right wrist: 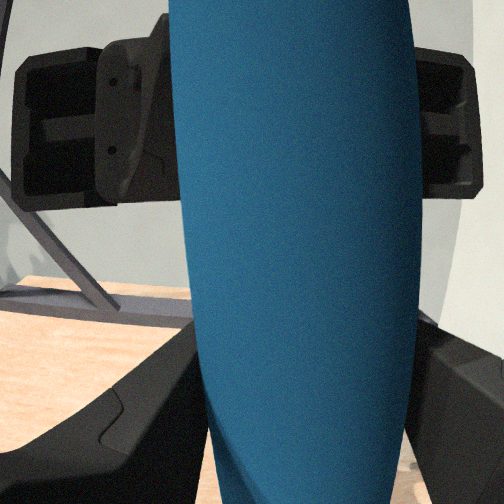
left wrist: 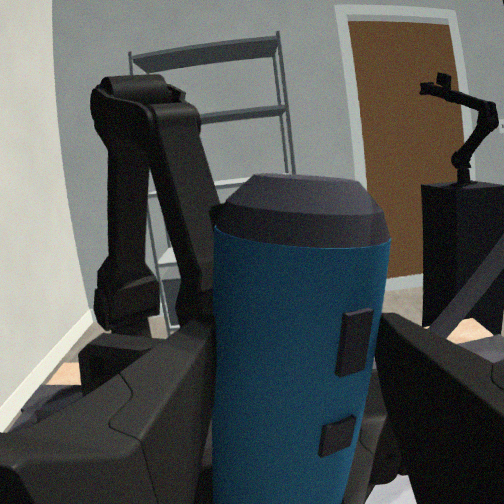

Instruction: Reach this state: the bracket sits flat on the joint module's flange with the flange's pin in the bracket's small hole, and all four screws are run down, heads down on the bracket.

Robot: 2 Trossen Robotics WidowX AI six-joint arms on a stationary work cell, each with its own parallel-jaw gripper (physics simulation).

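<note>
The joint module (left wrist: pixel 300 325) is a blue cylinder with a dark grey cap and two small dark pads on its side. It stands upright and fills the middle of both views. My left gripper (left wrist: pixel 295 390) has one finger against each side of the blue body and is shut on it. In the right wrist view the module (right wrist: pixel 300 250) stands between my right gripper's fingers (right wrist: pixel 305 400), which are shut on it lower down. The left gripper (right wrist: pixel 295 125) shows behind it, higher up. The bracket, the screws and the flange are not in view.
My right arm (left wrist: pixel 150 200) rises just behind the module. Farther back there are a metal shelf (left wrist: pixel 225 100), a brown door (left wrist: pixel 405 150) and another small arm on a black pedestal (left wrist: pixel 465 210). The wooden table top (right wrist: pixel 60 365) and a dark frame strut (right wrist: pixel 60 260) lie to the left.
</note>
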